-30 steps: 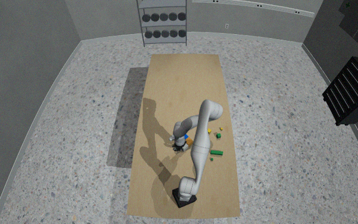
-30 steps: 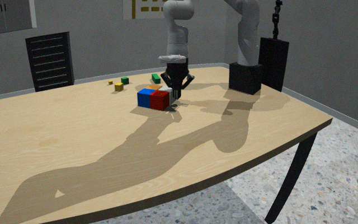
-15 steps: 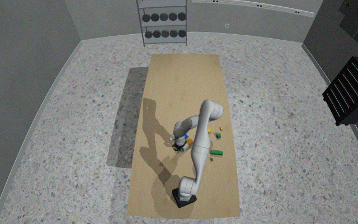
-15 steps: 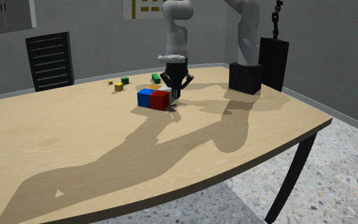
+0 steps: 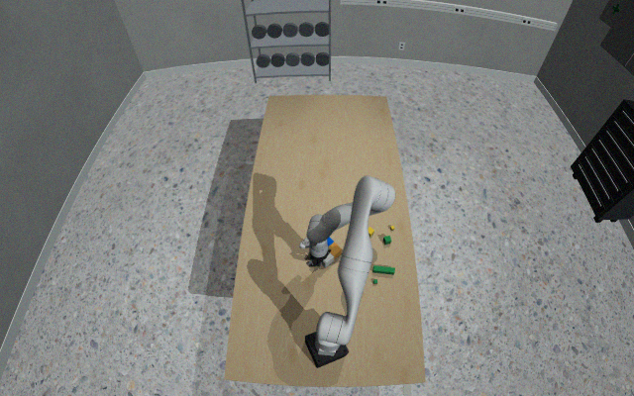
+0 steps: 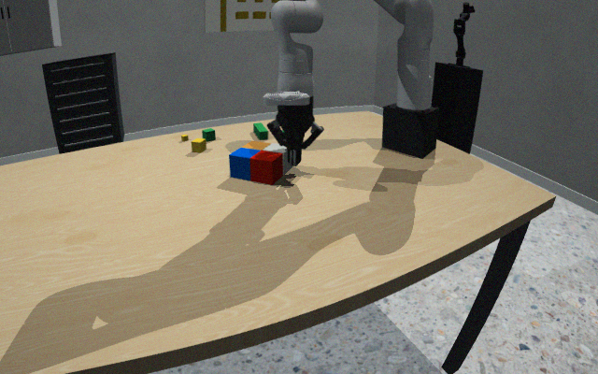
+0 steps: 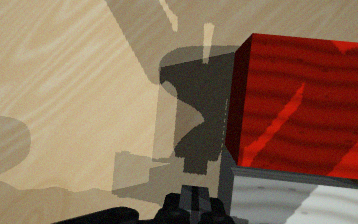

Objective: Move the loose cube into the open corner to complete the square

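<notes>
Now: hand 3 cm to the left of the white cube, 3 cm short of it and 1 cm above it. The rest, counted from my hand: blue cube 11 cm ahead, 2 cm to the right, 1 cm below; long green block 30 cm to the right, 2 cm below; red cube 7 cm ahead, 1 cm to the left, 1 cm below.
</notes>
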